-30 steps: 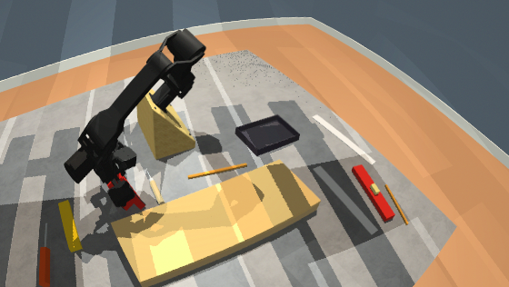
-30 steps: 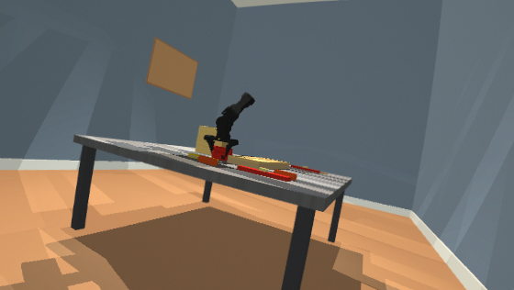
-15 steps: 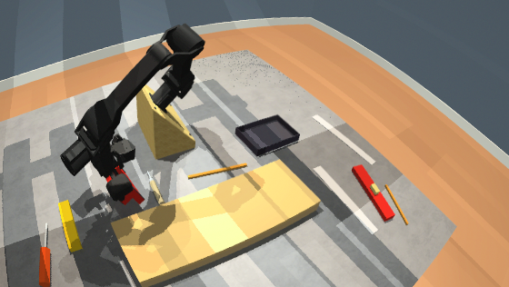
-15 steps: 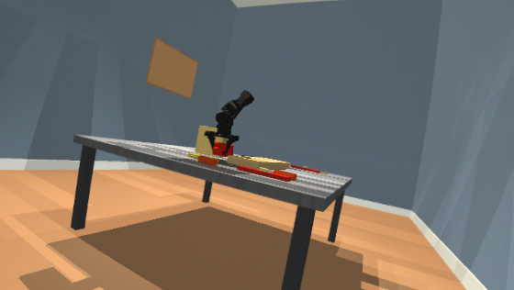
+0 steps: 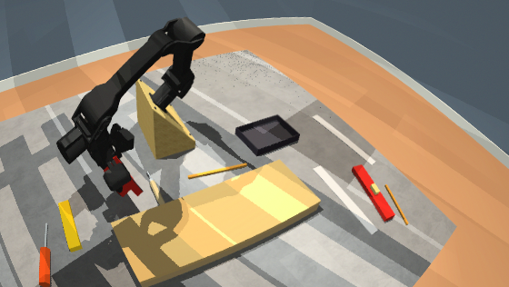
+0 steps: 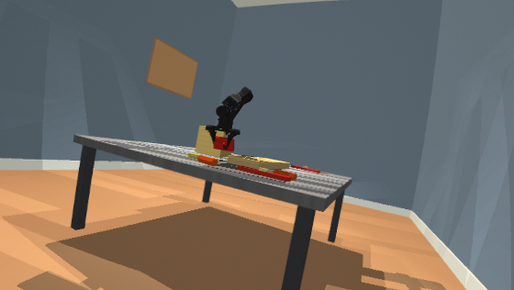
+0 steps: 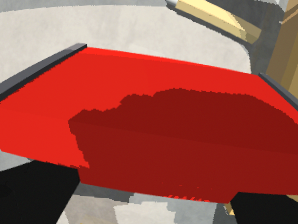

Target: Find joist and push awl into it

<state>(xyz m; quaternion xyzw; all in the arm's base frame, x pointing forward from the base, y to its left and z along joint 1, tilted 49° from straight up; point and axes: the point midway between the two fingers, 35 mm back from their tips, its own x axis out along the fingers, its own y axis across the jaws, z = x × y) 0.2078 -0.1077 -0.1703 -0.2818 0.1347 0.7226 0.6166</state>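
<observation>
The awl lies 20 mm behind my gripper tip, 120 mm to the left of it and 70 mm below it. Also, from my gripper tip: dark tray (90 mm behind, 520 mm to the left, 70 mm below); then yellow bar (40 mm ahead, 170 mm to the right, 70 mm below); then stud finder (10 mm ahead, 10 mm to the left).
</observation>
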